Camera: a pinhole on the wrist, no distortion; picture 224 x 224 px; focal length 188.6 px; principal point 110.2 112.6 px. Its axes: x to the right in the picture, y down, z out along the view. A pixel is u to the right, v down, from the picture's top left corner.
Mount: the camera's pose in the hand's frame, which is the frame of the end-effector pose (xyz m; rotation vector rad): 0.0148 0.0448 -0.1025 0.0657 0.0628 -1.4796
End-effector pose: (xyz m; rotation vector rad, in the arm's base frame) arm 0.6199 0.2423 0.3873 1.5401 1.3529 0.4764
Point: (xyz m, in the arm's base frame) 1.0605 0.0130 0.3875
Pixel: 37 87
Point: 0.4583 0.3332 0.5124
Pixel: behind the camera
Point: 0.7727 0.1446 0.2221
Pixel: 158 104
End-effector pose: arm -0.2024 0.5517 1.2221 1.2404 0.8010 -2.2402
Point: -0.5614 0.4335 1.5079
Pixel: 184 80
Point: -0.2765 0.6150 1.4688
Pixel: outside the picture
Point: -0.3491 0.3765 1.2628
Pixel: 109 136
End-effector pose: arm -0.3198 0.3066 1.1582 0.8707 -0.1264 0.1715
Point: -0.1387 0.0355 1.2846
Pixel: 176 182
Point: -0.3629 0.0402 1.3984
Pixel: 103 97
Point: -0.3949 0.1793 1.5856
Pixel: 7 112
